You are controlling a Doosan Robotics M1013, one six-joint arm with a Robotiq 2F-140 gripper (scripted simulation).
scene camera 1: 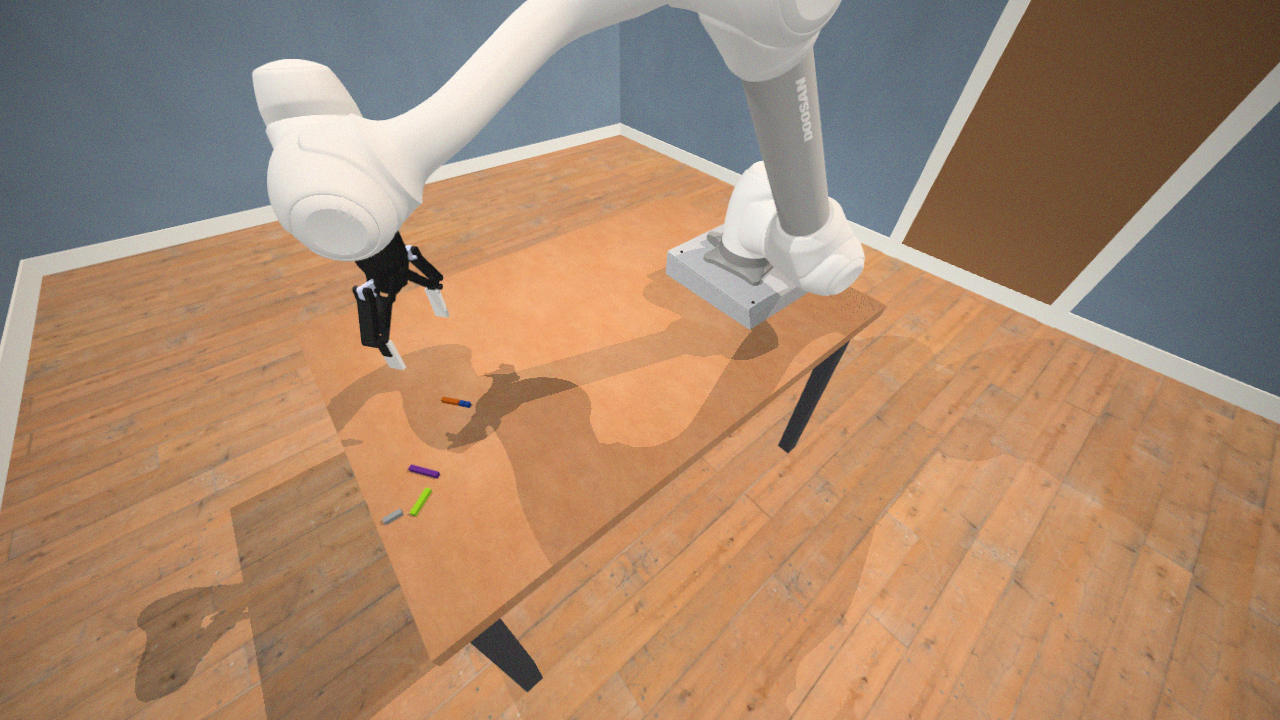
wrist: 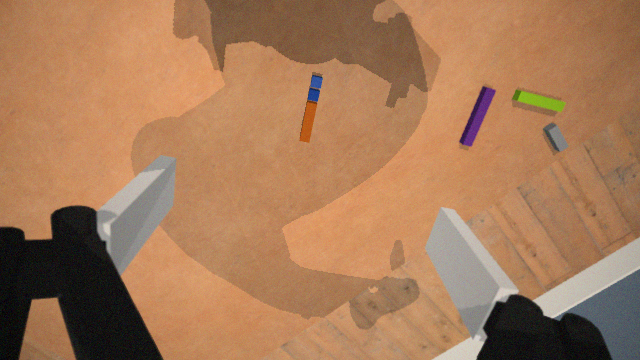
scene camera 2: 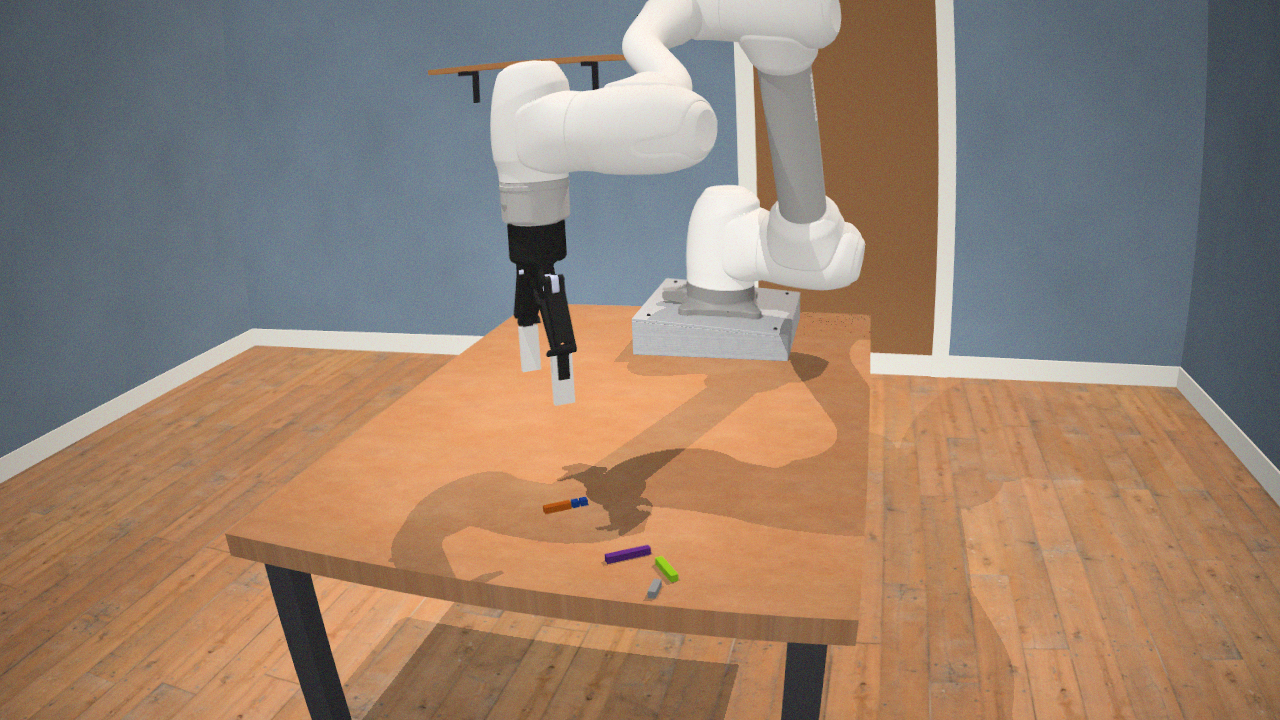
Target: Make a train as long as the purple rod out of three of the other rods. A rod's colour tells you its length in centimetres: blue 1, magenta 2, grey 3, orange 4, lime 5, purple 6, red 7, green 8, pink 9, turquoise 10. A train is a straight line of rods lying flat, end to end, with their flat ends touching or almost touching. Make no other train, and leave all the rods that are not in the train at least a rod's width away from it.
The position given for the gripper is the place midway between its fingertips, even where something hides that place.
In view: the gripper (scene camera 2: 546, 385) and a purple rod (wrist: 486, 95).
The gripper shows as well in scene camera 1 (scene camera 1: 421, 339) and in the wrist view (wrist: 308, 206).
